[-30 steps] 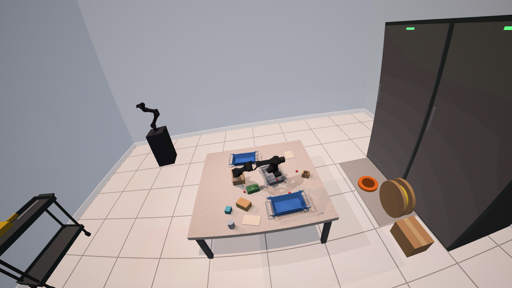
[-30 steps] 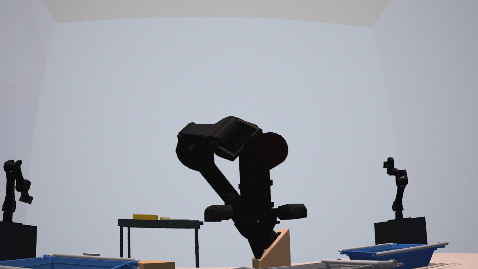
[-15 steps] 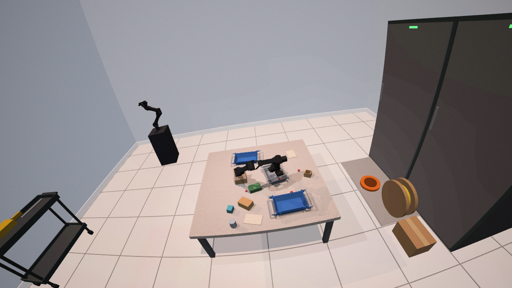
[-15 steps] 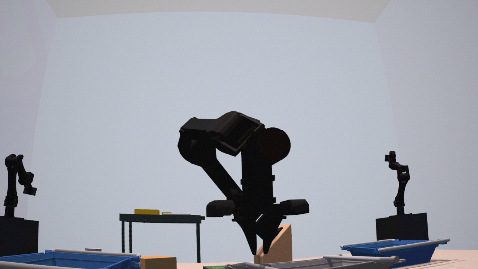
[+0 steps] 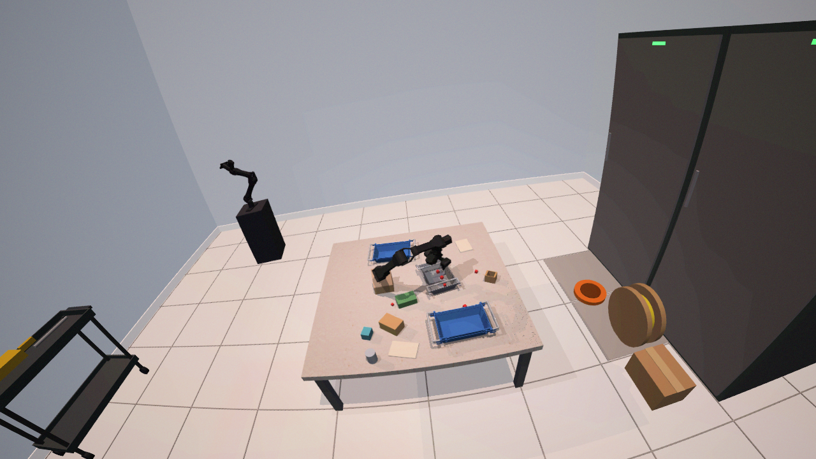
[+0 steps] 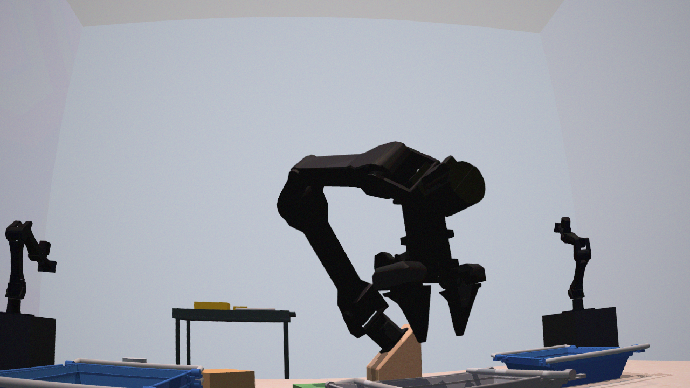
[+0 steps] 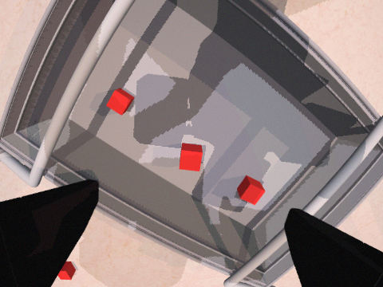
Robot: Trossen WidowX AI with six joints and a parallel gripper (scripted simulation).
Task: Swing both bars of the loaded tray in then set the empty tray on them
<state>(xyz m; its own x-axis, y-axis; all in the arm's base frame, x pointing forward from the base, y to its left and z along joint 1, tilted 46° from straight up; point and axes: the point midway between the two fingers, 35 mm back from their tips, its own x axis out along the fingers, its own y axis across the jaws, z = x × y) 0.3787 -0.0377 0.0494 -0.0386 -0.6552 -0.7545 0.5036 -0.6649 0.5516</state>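
Now: the tray 260 mm behind my gripper tip, 400 mm to the left of it and 80 mm below it. The rest, counted from my gripper tip: teal cube (520 mm behind, 320 mm to the right, 100 mm below); grey cylinder (510 mm behind, 500 mm to the right, 80 mm below); green block (250 mm behind, 120 mm to the right, 100 mm below).
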